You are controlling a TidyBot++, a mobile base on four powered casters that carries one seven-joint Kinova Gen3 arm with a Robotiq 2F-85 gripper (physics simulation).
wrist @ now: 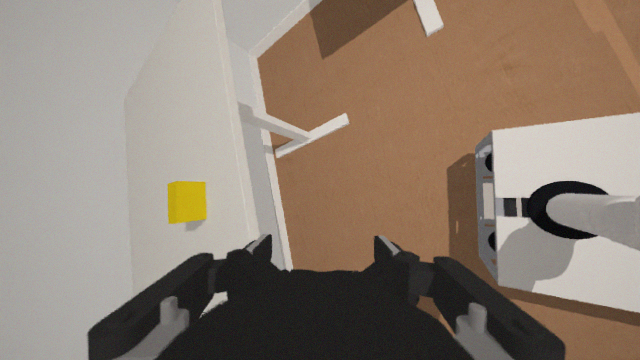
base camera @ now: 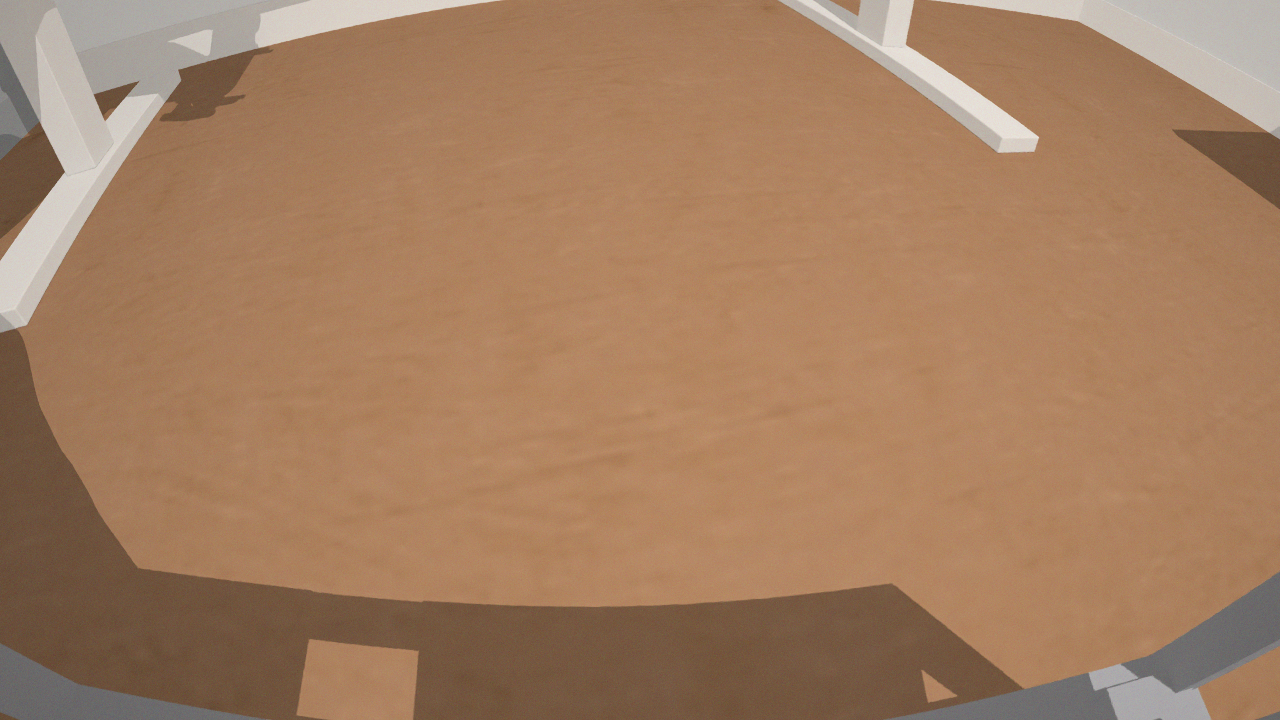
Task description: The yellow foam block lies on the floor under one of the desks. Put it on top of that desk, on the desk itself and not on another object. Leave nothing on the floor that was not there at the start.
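Observation:
The yellow foam block rests on the white top of the desk, directly on its surface, in the left part of the wrist view. My gripper is open and empty, high up and off to the right of the block, apart from it. In the base camera view the desk's white legs stand on the floor, the left foot at the left and the right foot at the upper right. The block does not show in the base camera view.
The white mobile base with the arm's mount stands to the right in the wrist view, apart from the desk. Walls run behind the desk. Another white foot shows at the top of the wrist view. Shadows lie on the brown floor.

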